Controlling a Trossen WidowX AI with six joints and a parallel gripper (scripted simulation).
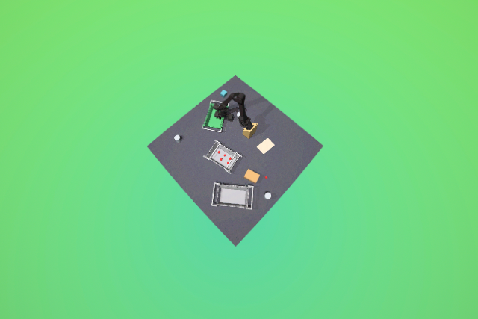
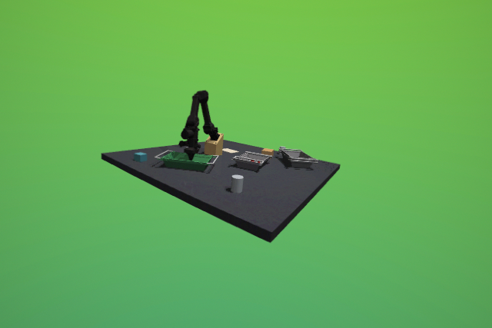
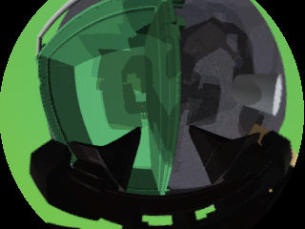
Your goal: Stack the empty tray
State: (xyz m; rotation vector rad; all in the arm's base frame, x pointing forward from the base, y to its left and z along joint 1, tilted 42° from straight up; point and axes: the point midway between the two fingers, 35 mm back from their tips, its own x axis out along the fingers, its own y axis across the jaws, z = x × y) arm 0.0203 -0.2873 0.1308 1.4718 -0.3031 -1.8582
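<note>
My gripper tip is now 40 mm short of the green tray, 80 mm to the left of it and 30 mm below it. Round my gripper tip: cream tile: 10 mm behind, 510 mm to the left, 10 mm below; teal cube: 250 mm behind, 200 mm to the right, 10 mm above.
</note>
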